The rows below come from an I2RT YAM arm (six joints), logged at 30 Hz.
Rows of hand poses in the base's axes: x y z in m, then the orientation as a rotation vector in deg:
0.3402 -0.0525 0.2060 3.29 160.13 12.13
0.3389 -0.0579 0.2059 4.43 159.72 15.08
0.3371 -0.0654 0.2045 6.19 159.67 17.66
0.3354 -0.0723 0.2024 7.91 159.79 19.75
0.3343 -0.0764 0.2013 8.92 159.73 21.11
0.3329 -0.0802 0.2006 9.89 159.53 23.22
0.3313 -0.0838 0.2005 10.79 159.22 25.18
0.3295 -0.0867 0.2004 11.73 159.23 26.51
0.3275 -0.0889 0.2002 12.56 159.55 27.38
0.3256 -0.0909 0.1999 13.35 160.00 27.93
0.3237 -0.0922 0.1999 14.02 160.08 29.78
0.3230 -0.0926 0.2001 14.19 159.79 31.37
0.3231 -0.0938 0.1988 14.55 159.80 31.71
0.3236 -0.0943 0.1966 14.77 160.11 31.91
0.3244 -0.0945 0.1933 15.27 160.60 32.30
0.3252 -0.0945 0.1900 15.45 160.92 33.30
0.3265 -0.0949 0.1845 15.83 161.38 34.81
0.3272 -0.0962 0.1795 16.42 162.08 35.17
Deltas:
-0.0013 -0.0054 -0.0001 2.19 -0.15 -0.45
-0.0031 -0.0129 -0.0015 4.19 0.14 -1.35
-0.0048 -0.0198 -0.0036 5.83 0.60 -2.25
-0.0059 -0.0239 -0.0047 6.89 0.77 -2.78
-0.0073 -0.0277 -0.0054 8.47 0.90 -3.19
-0.0089 -0.0313 -0.0055 9.94 0.92 -3.58
-0.0107 -0.0342 -0.0056 10.96 1.21 -4.05
-0.0127 -0.0364 -0.0058 11.62 1.74 -4.46
-0.0146 -0.0384 -0.0061 12.05 2.35 -4.88
-0.0165 -0.0397 -0.0061 13.38 2.78 -5.08
-0.0172 -0.0401 -0.0059 14.50 2.76 -5.02
-0.0171 -0.0413 -0.0072 14.77 2.87 -5.21
-0.0166 -0.0418 -0.0094 14.90 3.23 -5.30
-0.0158 -0.0420 -0.0127 15.17 3.84 -5.53
-0.0150 -0.0420 -0.0160 15.83 4.34 -5.49
-0.0137 -0.0424 -0.0215 16.83 5.10 -5.49
-0.0130 -0.0437 -0.0265 17.06 5.93 -5.76

